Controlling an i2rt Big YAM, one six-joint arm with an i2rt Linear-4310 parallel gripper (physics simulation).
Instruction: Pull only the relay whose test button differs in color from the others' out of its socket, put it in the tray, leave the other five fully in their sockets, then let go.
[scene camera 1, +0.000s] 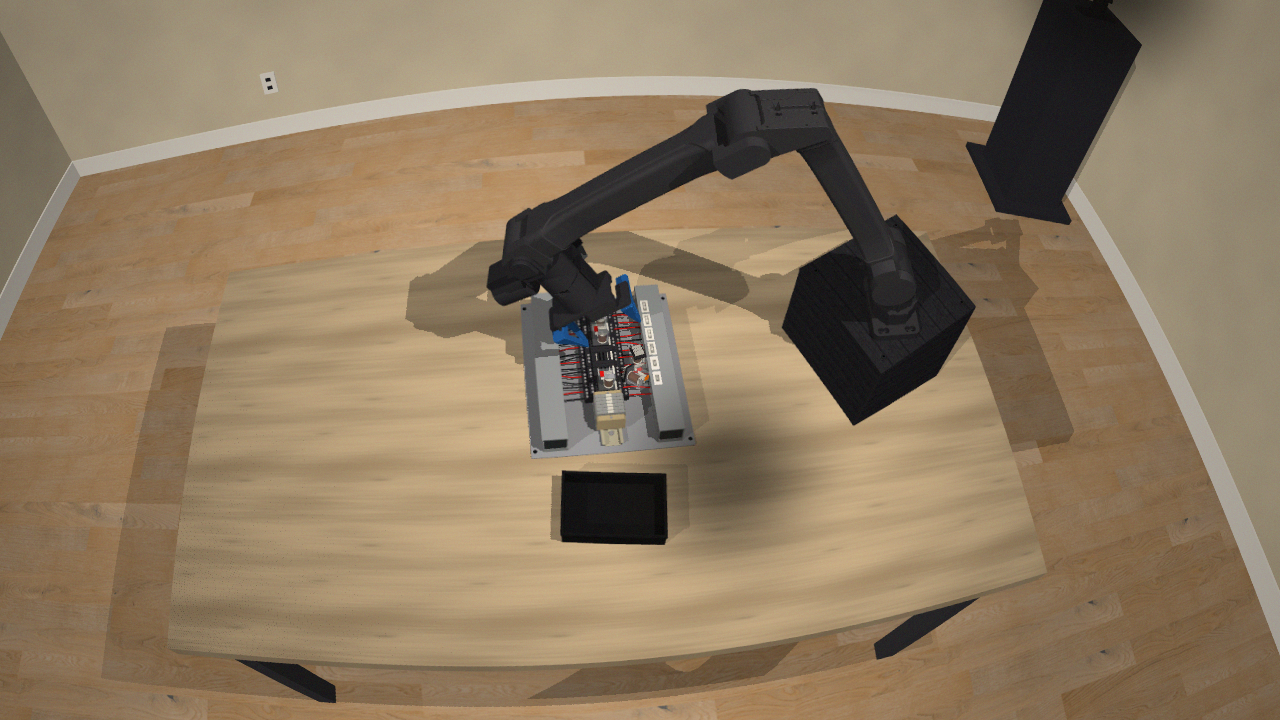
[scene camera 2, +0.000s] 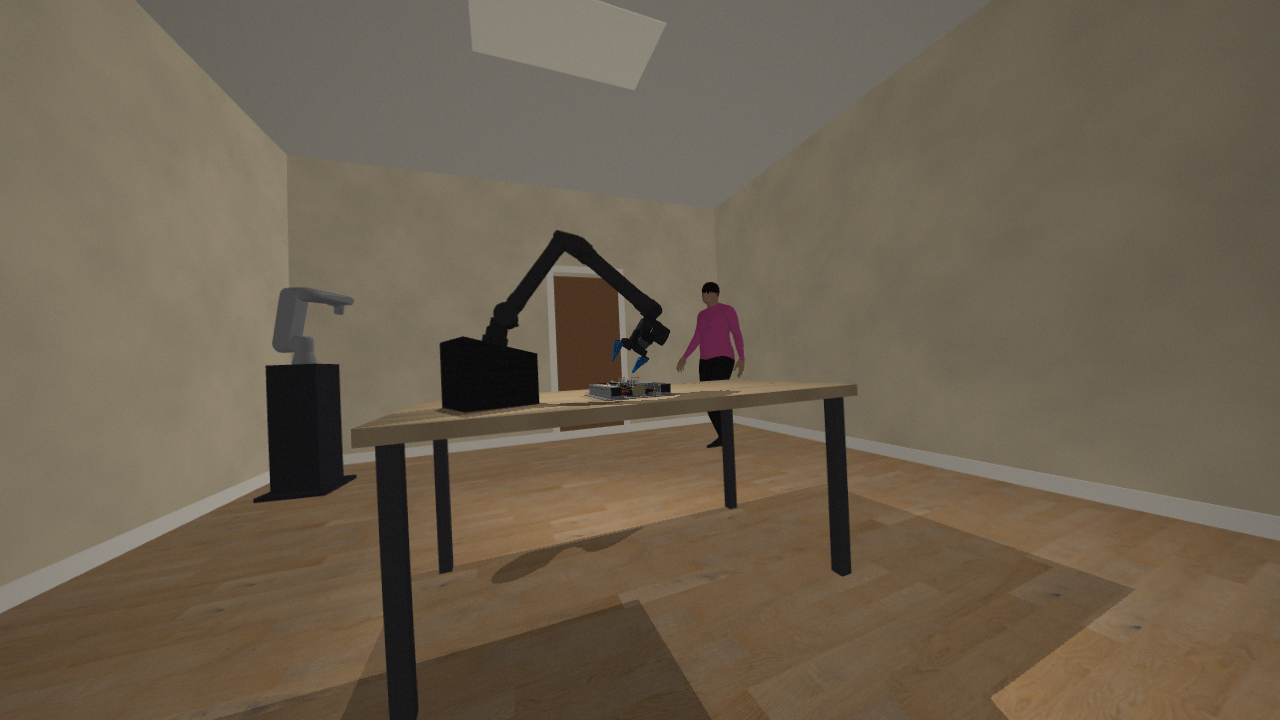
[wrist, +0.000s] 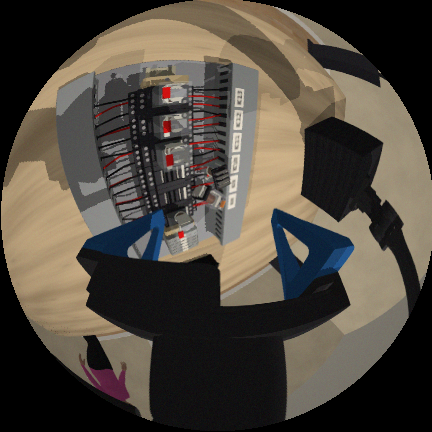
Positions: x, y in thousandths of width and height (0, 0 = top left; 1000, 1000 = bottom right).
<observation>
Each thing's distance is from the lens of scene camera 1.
my gripper (scene camera 1: 479, 460): 129 cm
grey panel (scene camera 1: 500, 603): 132 cm
</observation>
